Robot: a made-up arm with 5 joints.
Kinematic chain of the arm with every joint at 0, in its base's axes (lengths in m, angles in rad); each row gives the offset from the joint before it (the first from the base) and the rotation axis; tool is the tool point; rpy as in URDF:
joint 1: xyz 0.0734 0 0.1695 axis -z
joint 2: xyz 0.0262 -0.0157 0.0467 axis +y
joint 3: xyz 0.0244 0 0.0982 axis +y
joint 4: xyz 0.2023 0 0.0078 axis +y
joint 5: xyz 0.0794 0.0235 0 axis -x
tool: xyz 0 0 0 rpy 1.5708 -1.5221 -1.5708
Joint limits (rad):
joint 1: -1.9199..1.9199
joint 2: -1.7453..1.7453
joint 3: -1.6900..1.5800
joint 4: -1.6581..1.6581
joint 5: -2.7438..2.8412
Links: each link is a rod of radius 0.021 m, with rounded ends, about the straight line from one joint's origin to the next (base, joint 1, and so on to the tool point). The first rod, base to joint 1, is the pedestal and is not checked.
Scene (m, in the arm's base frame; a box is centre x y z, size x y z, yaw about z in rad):
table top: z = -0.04
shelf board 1: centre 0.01 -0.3 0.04 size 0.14 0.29 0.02 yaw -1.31
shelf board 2: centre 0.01 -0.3 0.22 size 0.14 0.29 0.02 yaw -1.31
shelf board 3: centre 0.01 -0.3 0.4 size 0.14 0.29 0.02 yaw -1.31
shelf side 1: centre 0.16 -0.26 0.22 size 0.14 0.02 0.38 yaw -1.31
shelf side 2: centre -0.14 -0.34 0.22 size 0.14 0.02 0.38 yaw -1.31
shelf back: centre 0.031 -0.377 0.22 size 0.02 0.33 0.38 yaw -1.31
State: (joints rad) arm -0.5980 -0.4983 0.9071 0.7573 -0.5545
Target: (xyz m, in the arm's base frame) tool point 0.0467 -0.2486 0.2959
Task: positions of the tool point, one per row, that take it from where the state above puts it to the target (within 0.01 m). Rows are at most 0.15 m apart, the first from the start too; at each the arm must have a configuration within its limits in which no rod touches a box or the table.
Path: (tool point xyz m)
1: 0.2883 0.1035 0.2679
2: 0.2725 0.0555 0.3701
3: 0.2009 0.0145 0.4511
4: 0.0905 0.0056 0.4907
5: 0.1263 -0.0146 0.4698
6: 0.1458 -0.0500 0.4431
7: 0.1445 -0.0911 0.4117
8: 0.1229 -0.1274 0.3768
9: 0.0859 -0.1507 0.3398
10: 0.0416 -0.1556 0.3021
11: 0.0418 -0.1751 0.3066
12: 0.0424 -0.1977 0.3077
13: 0.0440 -0.2226 0.3043
14: 0.0467 -0.2486 0.2959

